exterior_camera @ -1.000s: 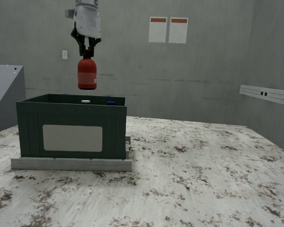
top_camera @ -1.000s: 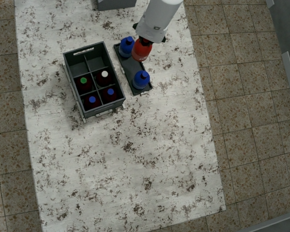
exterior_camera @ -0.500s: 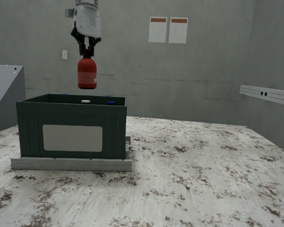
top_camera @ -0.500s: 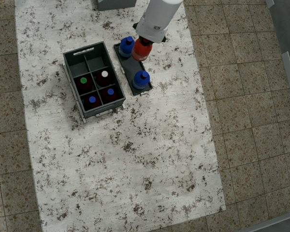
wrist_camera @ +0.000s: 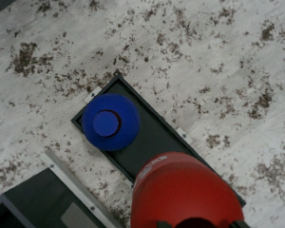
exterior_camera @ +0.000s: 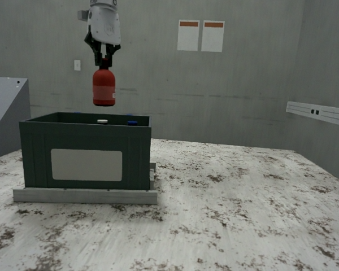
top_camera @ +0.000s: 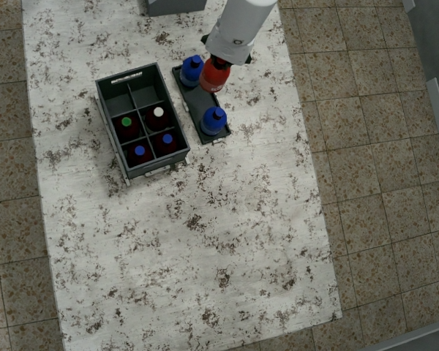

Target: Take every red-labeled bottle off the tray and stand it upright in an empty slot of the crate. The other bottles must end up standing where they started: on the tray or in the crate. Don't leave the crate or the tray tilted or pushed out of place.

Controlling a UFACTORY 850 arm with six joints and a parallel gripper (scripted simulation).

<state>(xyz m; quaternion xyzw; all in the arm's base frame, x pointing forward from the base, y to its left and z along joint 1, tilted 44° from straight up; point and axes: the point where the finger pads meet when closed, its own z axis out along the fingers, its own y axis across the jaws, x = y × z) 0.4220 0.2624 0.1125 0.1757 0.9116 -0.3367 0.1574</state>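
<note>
The red-labeled bottle is 7 cm below my hand. Also, from my hand: tray (32 cm below); blue bottle (8 cm behind, 3 cm to the right, 25 cm below); dark crate (10 cm ahead, 20 cm to the right, 25 cm below).
</note>
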